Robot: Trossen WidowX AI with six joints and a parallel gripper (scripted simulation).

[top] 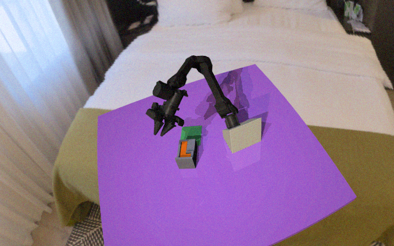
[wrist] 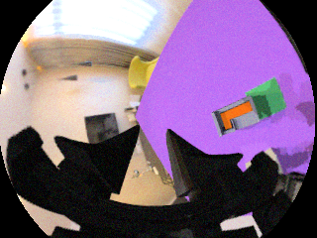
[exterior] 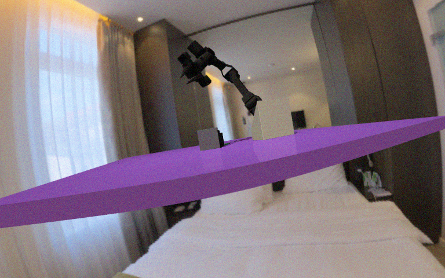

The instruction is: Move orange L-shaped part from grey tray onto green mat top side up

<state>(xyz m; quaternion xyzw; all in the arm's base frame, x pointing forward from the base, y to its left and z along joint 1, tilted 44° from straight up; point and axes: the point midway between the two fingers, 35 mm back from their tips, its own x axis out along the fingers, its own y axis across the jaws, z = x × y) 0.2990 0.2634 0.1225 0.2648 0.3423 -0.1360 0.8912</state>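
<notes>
Right now the orange L-shaped part is 270 mm below my gripper tip, 80 mm to the right of it and 80 mm behind it. Also, from my gripper tip: green mat 330 mm below, 240 mm to the right, 120 mm behind.
</notes>
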